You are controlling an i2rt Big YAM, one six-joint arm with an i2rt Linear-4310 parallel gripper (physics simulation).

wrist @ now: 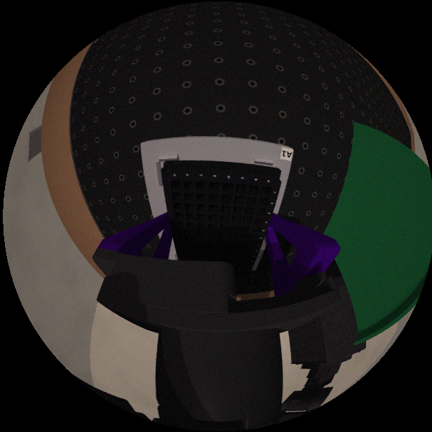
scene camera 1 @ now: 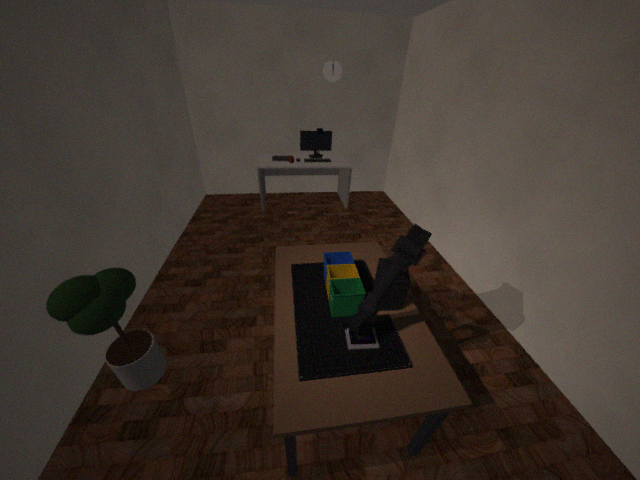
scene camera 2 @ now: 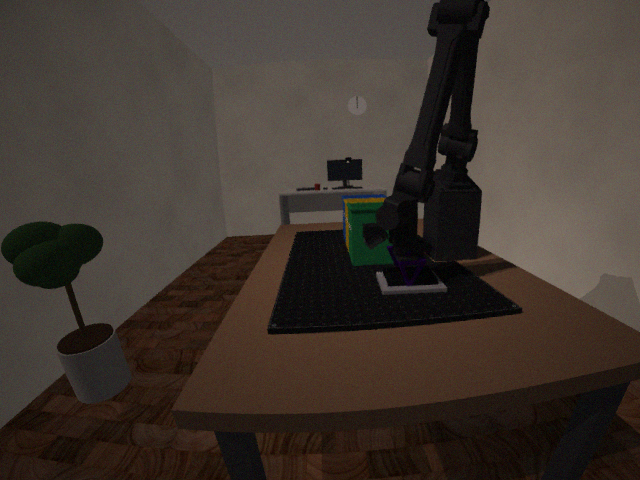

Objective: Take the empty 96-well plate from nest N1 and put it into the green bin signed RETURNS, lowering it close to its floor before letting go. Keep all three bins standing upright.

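Pixels of known places: gripper, between the fingertips: (scene camera 1: 359,337) (scene camera 2: 404,278); arm's base, origin of its link: (scene camera 2: 451,180).
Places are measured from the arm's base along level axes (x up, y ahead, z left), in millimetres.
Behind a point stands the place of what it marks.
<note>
The black 96-well plate (wrist: 222,197) sits at the pale nest (scene camera 1: 362,347) {x -240, y 228, z 311 mm} (scene camera 2: 413,290) {x -241, y 226, z 314 mm} (wrist: 215,145), inside its frame; whether it is slightly raised cannot be told. An A1 mark shows on the nest's corner in the wrist view. My gripper (scene camera 1: 361,338) {x -238, y 231, z 250 mm} (scene camera 2: 408,279) {x -238, y 231, z 250 mm} (wrist: 218,216) is low over the nest, its purple fingers shut against the plate's two opposite sides. The green bin (scene camera 1: 346,304) {x -150, y 279, z 99 mm} (scene camera 2: 366,248) {x -196, y 312, z 100 mm} (wrist: 385,215) stands upright beside the nest; its sign is not readable. The plate's near end is hidden under the gripper body in the wrist view.
The yellow bin (scene camera 1: 343,269) {x -107, y 256, z -150 mm} and the blue bin (scene camera 1: 338,255) {x -93, y 267, z -280 mm} stand upright in a row behind the green bin, close together. All are on the black perforated board (scene camera 1: 320,356) {x -250, y 445, z 337 mm} (scene camera 2: 320,304) {x -250, y 450, z 347 mm} on the wooden table (scene camera 1: 361,400) {x -263, y 287, z 551 mm} (scene camera 2: 392,361) {x -263, y 326, z 537 mm}.
</note>
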